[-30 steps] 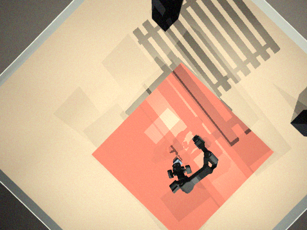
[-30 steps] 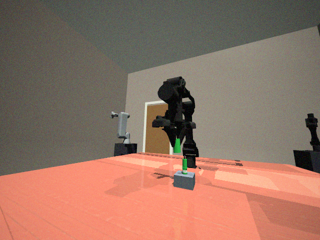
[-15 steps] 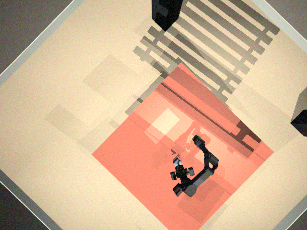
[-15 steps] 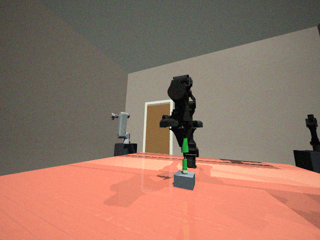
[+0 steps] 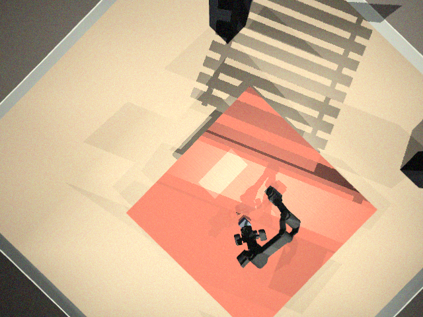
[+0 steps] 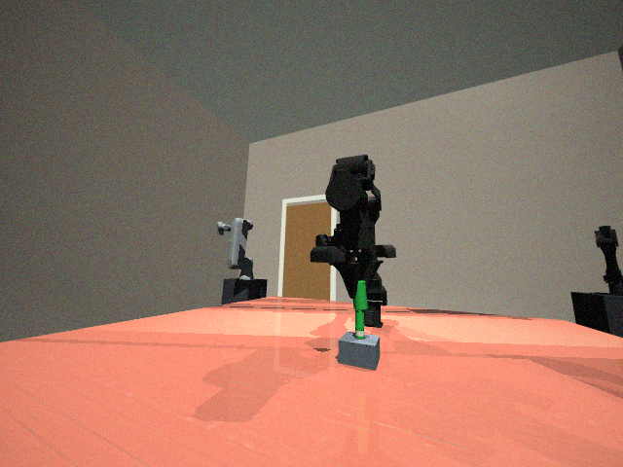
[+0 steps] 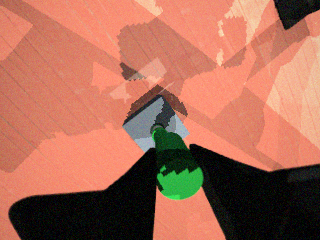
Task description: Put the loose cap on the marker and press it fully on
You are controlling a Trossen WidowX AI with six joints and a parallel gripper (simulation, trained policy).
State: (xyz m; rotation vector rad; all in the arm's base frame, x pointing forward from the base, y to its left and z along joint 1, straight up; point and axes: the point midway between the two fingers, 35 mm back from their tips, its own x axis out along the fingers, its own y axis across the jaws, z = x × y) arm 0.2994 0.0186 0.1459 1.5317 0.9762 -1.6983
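My gripper tip is now 90 mm above the grey holder block. Round my gripper tip: green cap: 10 mm above.
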